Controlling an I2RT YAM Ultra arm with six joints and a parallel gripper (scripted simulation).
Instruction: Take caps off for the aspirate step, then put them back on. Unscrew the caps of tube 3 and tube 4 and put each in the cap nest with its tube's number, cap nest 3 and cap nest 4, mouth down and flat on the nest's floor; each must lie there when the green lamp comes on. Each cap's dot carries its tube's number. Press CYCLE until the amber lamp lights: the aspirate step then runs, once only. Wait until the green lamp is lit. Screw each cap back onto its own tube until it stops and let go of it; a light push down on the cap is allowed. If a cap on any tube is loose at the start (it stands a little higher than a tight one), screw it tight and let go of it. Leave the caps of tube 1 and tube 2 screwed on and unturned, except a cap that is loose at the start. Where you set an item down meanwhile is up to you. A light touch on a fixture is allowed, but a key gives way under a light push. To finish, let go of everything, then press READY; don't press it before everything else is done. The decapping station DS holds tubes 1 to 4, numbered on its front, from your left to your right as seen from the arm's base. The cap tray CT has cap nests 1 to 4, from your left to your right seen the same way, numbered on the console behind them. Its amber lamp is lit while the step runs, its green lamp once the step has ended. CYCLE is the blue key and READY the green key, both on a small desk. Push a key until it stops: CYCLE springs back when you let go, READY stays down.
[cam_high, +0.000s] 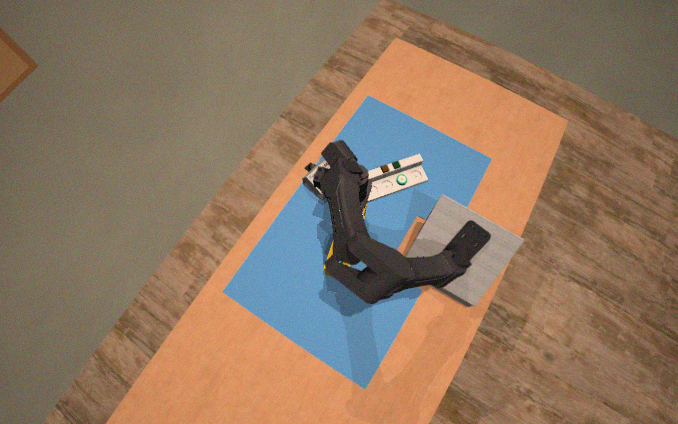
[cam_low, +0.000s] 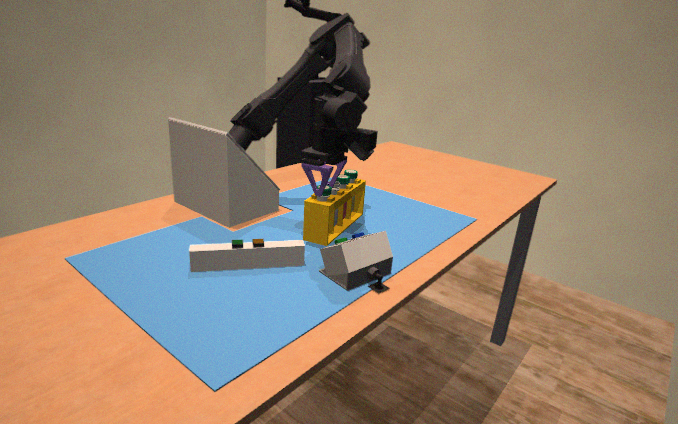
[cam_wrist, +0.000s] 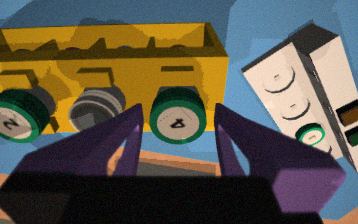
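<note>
My gripper is now right at the cap 4. Round my hand: green key: 130 mm ahead, 80 mm to the right, 50 mm below; blue key: 140 mm ahead, 30 mm to the right, 50 mm below; cap 2: 40 mm behind, 100 mm to the left.
</note>
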